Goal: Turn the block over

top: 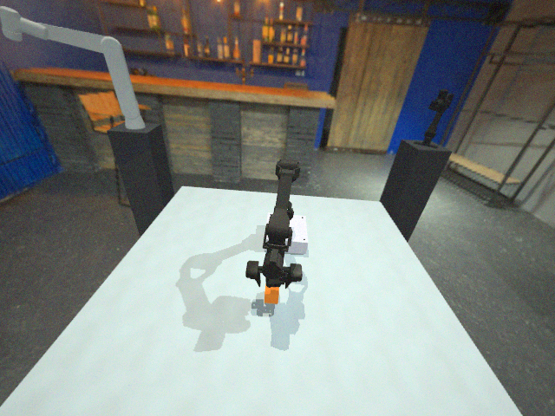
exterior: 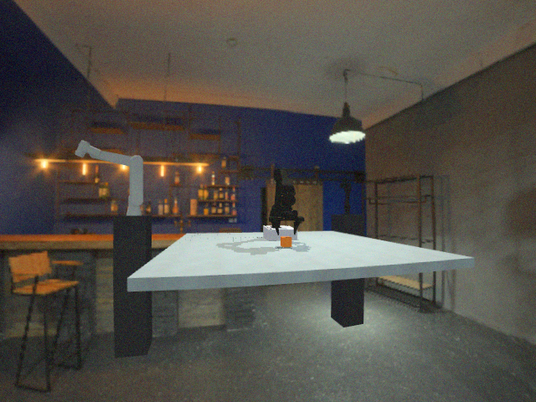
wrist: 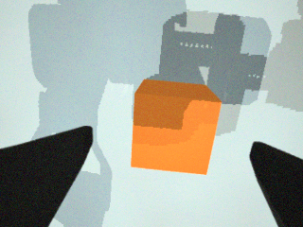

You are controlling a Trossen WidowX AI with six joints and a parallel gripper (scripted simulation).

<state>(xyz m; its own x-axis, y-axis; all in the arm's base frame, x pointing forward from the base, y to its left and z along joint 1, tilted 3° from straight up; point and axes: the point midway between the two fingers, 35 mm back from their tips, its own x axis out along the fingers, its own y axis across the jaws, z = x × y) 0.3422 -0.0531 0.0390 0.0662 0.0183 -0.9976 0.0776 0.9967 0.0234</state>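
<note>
My gripper tip is 4 cm above the orange block and 2 cm past it.
</note>
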